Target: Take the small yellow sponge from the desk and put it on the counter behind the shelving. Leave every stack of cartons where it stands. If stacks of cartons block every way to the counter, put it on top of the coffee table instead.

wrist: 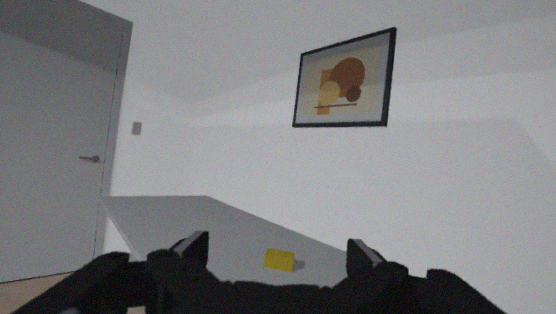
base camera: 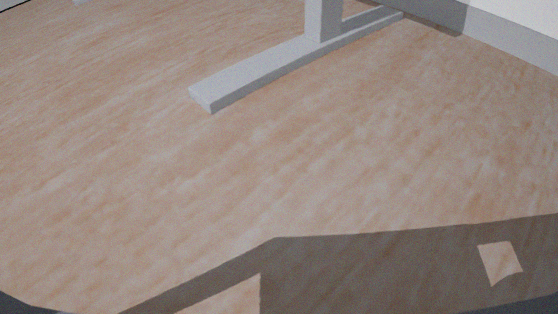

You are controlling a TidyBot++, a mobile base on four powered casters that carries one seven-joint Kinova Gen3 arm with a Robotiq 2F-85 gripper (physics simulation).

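Frame: origin at the arm's base, x ahead, y left, z up, level; millimetres.
Where they show: gripper, fingertip midpoint: [wrist: 277,250].
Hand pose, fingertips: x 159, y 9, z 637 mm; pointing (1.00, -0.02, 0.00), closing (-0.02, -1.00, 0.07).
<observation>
After its pixels a point has its place.
The small yellow sponge [wrist: 279,260] @[x 834, y -38, z 356 mm] lies on the grey desk [wrist: 170,215] @[x 1332, y 547, z 323 mm], low in the middle of the wrist view. My gripper [wrist: 277,250] @[x 159, y 9, z 637 mm] is open, its two fingers wide apart at the bottom of the wrist view. The sponge appears between the fingertips in the picture but lies beyond them, on the desk top, apart from the gripper. In the base camera view a desk leg [base camera: 324,20] @[x 763, y -95, z -315 mm] stands on its long grey foot [base camera: 265,67]. The counter, the shelving, the cartons and the coffee table do not show in either view.
A grey door [wrist: 55,140] @[x 1769, y 1657, z 638 mm] with a handle stands at the left, beyond the desk. A framed picture [wrist: 298,90] @[x 1438, y -68, z 1117 mm] hangs on the wall [wrist: 425,190] @[x 940, y -579, z 645 mm] behind the desk. The wall's skirting [base camera: 510,45] @[x 827, y -670, z -372 mm] runs at the upper right of the base camera view. A dark shadow falls across the near floor.
</observation>
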